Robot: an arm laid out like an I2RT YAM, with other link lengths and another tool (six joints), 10 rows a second.
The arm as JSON. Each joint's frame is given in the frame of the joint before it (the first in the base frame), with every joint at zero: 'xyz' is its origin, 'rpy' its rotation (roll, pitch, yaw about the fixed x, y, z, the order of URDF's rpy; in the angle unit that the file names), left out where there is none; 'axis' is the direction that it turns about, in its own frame. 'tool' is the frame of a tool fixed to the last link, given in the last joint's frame.
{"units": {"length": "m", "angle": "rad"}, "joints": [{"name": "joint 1", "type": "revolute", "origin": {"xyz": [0.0, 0.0, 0.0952]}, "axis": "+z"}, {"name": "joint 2", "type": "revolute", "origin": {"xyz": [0.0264, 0.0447, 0.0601]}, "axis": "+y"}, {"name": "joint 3", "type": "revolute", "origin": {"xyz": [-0.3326, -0.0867, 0.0]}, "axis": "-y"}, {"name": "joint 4", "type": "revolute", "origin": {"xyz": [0.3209, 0.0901, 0.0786]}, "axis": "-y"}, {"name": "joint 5", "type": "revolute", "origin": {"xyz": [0.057, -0.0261, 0.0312]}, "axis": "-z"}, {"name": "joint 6", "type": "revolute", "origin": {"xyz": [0.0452, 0.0, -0.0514]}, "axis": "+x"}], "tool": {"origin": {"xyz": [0.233, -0.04, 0.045], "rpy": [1.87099, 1.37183, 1.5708]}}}
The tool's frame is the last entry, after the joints.
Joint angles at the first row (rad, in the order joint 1, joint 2, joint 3, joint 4, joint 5, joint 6):
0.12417 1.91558 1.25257 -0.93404 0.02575 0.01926
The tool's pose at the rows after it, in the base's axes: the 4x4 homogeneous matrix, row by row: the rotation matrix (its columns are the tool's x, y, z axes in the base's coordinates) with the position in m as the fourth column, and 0 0 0 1 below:
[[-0.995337 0.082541 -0.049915 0.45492], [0.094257 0.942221 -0.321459 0.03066], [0.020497 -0.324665 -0.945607 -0.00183], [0 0 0 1]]
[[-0.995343 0.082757 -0.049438 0.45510], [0.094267 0.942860 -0.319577 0.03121], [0.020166 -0.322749 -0.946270 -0.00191], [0 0 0 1]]
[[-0.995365 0.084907 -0.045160 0.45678], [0.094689 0.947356 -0.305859 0.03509], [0.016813 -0.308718 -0.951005 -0.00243], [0 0 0 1]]
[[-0.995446 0.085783 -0.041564 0.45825], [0.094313 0.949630 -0.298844 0.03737], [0.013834 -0.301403 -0.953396 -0.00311], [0 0 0 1]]
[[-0.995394 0.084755 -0.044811 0.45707], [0.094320 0.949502 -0.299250 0.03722], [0.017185 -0.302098 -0.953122 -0.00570], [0 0 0 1]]
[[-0.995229 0.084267 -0.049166 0.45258], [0.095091 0.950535 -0.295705 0.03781], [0.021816 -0.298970 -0.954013 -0.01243], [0 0 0 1]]
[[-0.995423 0.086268 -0.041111 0.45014], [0.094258 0.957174 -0.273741 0.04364], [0.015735 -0.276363 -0.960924 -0.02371], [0 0 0 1]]
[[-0.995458 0.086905 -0.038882 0.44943], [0.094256 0.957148 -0.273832 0.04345], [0.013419 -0.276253 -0.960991 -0.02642], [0 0 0 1]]
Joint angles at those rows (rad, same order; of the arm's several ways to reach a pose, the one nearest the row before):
0.12417 1.91559 1.25259 -0.93443 0.02537 0.01965
0.12416 1.91557 1.25256 -0.93366 0.02346 0.01964
0.12379 1.91557 1.25255 -0.92716 0.00973 0.01965
0.12417 1.91671 1.25256 -0.92145 0.00286 0.01964
0.12416 1.91977 1.24836 -0.91763 0.00286 0.01964
0.12418 1.91978 1.22664 -0.89971 -0.00134 0.02042
0.12417 1.91978 1.19040 -0.85240 -0.02308 0.01964
0.12418 1.91977 1.18085 -0.84059 -0.02270 0.01966

